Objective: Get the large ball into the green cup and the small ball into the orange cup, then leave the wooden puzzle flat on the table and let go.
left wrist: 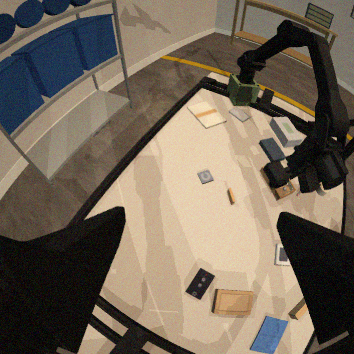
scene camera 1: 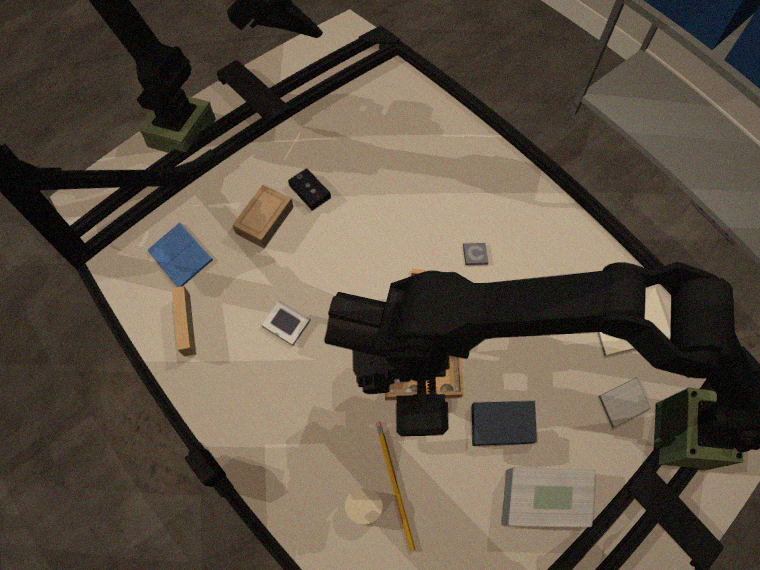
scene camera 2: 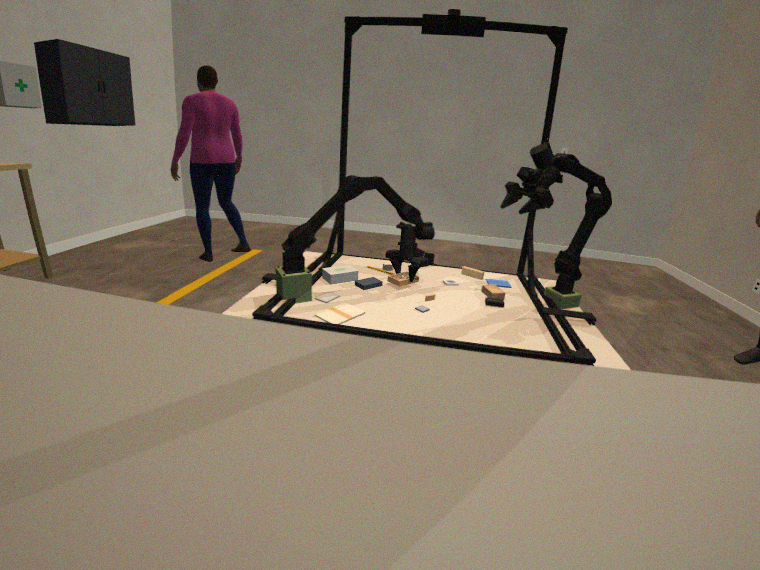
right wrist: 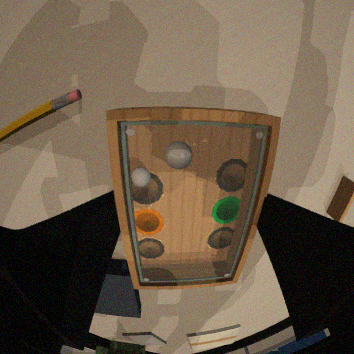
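Seen in the pictures: left gripper, fingertip midpoint: (left wrist: 205, 218) (scene camera 1: 336, 13) (scene camera 2: 509, 210); right gripper, fingertip midpoint: (scene camera 2: 404, 279) (right wrist: 190, 198); left arm's base, origin of the base link: (scene camera 1: 174, 115) (scene camera 2: 563, 290); right arm's base, origin of the base link: (left wrist: 244, 79) (scene camera 1: 716, 425) (scene camera 2: 293, 270).
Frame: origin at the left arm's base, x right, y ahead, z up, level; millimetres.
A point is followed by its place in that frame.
Note:
The wooden puzzle (right wrist: 192, 116) @(x 293, y 520, z -11 mm) (scene camera 1: 459, 375) @(x 261, y 613, z -12 mm) (scene camera 2: 399, 281) @(x 223, y 601, z -12 mm) (left wrist: 286, 192) @(x 288, y 520, z -14 mm) is a glass-topped tray. My right gripper (right wrist: 190, 198) @(x 275, y 558, z -26 mm) (scene camera 2: 405, 275) @(x 275, y 558, z -26 mm) is shut on it, one finger at each long side. The puzzle looks tilted, its wide end raised. In the right wrist view, the large ball (right wrist: 178, 155) @(x 291, y 537, z -18 mm) is on the bare floor near the wide end. The small ball (right wrist: 141, 177) @(x 302, y 554, z -21 mm) is at the rim of the dark upper-left cup. The green cup (right wrist: 226, 209) @(x 260, y 552, z -14 mm) is at the right and the orange cup (right wrist: 148, 222) @(x 292, y 571, z -13 mm) at the left, both without a ball. My left gripper (left wrist: 205, 218) @(x -2, y 337, z 303 mm) (scene camera 2: 514, 207) @(x -2, y 337, z 303 mm) is open and empty, high above the table.
A pencil (scene camera 1: 395, 487) @(x 432, y 586, z -45 mm) (right wrist: 30, 117) @(x 383, y 553, z -45 mm) lies near the puzzle's wide end. A dark blue box (scene camera 1: 504, 422) @(x 298, y 697, z -34 mm) and a grey box (scene camera 1: 552, 497) @(x 382, y 791, z -11 mm) lie right of it in scene camera 1. A white-framed item (scene camera 1: 286, 322) @(x 266, y 355, z -43 mm), wooden box (scene camera 1: 263, 214) @(x 123, y 251, z -23 mm) and blue item (scene camera 1: 179, 254) @(x 227, y 140, z -46 mm) lie left.

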